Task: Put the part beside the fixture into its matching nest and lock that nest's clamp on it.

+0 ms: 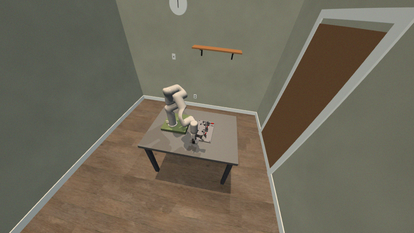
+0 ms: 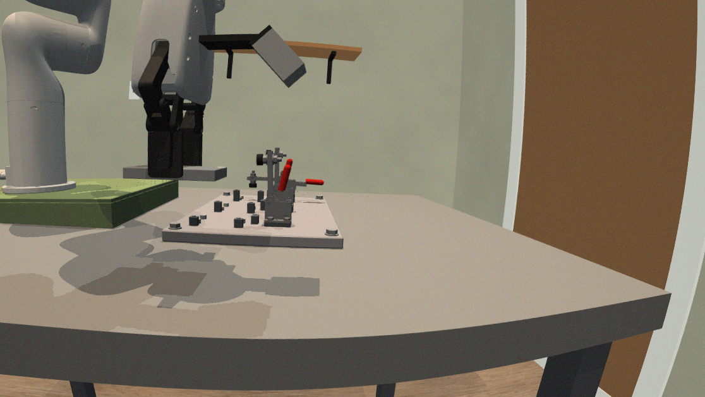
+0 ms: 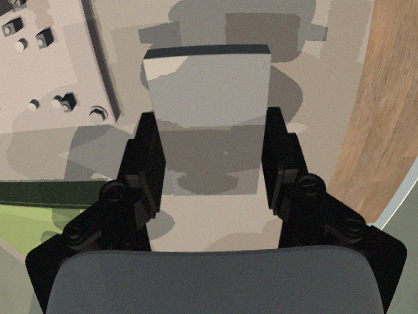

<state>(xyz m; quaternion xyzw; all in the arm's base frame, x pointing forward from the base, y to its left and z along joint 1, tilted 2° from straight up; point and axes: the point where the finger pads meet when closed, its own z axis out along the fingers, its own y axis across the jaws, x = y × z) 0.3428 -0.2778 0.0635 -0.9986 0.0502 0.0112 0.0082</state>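
Now: the fixture plate 26 cm to the left of my hand, 10 cm below it and 9 cm ahead of it. Round my hand: flat grey part (2 cm below).
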